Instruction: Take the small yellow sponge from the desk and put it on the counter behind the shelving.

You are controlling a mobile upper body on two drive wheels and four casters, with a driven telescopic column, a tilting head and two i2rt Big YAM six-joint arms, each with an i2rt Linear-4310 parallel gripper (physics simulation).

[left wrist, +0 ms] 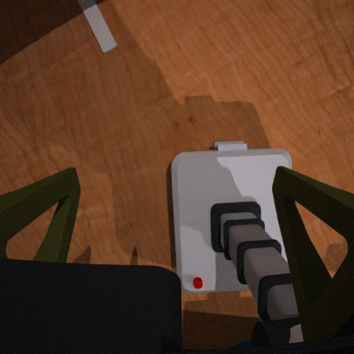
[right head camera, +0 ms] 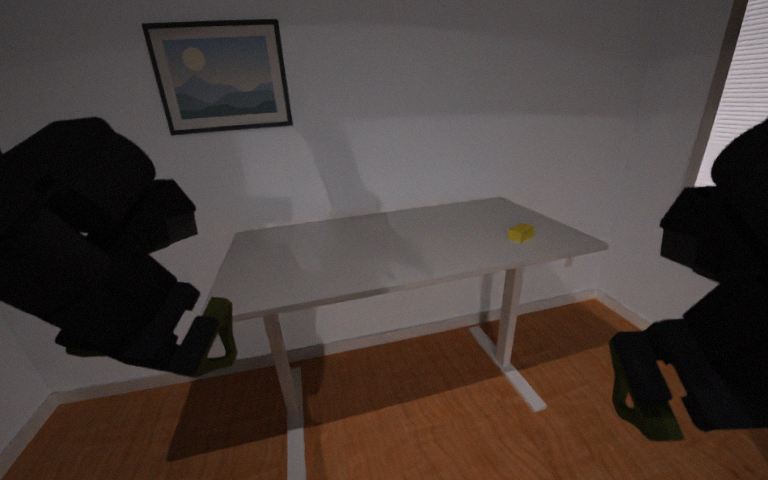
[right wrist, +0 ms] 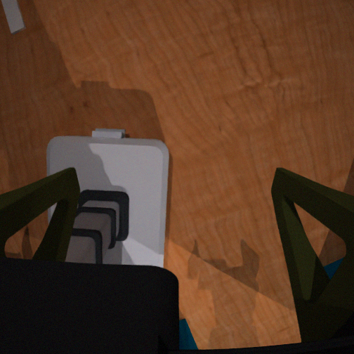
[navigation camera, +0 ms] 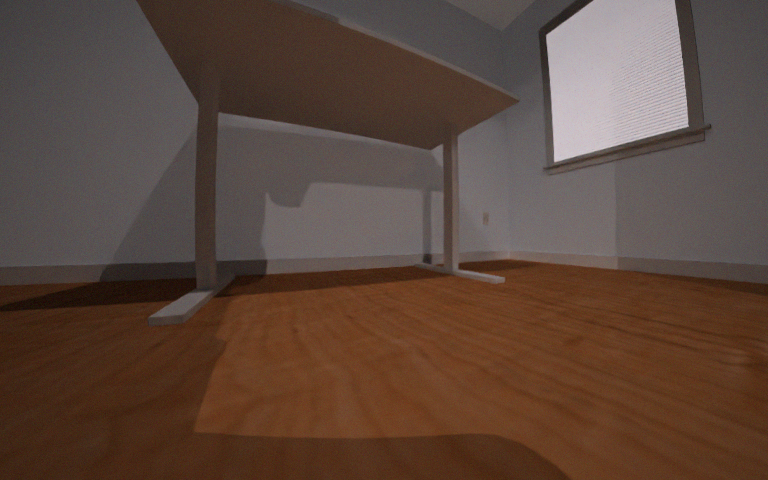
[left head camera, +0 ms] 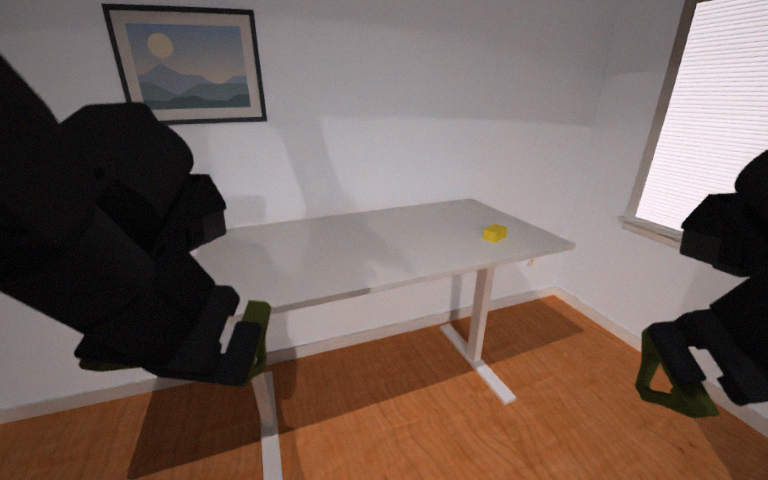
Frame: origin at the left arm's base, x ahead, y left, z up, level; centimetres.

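Where they show: left gripper, fingertip midpoint: (right head camera: 194, 353) (left head camera: 216, 361); right gripper, fingertip midpoint: (right head camera: 676, 406) (left head camera: 688, 387).
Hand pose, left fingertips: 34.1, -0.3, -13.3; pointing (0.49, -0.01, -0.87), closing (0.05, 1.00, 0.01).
After its pixels a point has its place, as x, y, z.
The small yellow sponge (left head camera: 494, 232) {139.5, -60.3, -41.5} (right head camera: 520, 232) {139.3, -60.6, -41.6} lies on the white desk (left head camera: 339, 249) {129.8, 5.4, -46.0} (right head camera: 362, 249) {129.6, 4.3, -45.9} near its right end, in both head views. The desk's underside shows in the navigation view (navigation camera: 339, 79). My left gripper (left wrist: 175, 177) is open, its olive fingers wide apart with nothing between them; it is at the left in the head views, in front of the desk's left part. My right gripper (right wrist: 175, 178) is open and empty too, at the right in the head views, well away from the sponge. The counter and the shelving cannot be made out as such in these views.
The desk stands by the wall on white legs (left head camera: 480, 314) {163.7, -67.2, -102.3} (right head camera: 509, 316) {163.7, -67.3, -101.6} (navigation camera: 206, 186) {115.1, 43.3, -98.8} with long feet. A framed picture (left head camera: 257, 67) {164.9, 43.7, 25.3} (right head camera: 284, 73) {165.2, 42.9, 25.5} hangs above. A window (left head camera: 707, 124) {185.0, -179.5, 2.2} (navigation camera: 617, 79) {163.0, -188.3, -9.4} is at the right. My white base (left wrist: 197, 190) (right wrist: 142, 170) shows in the wrist views. Blue pieces (right wrist: 187, 335) show at the right wrist view's lower edge.
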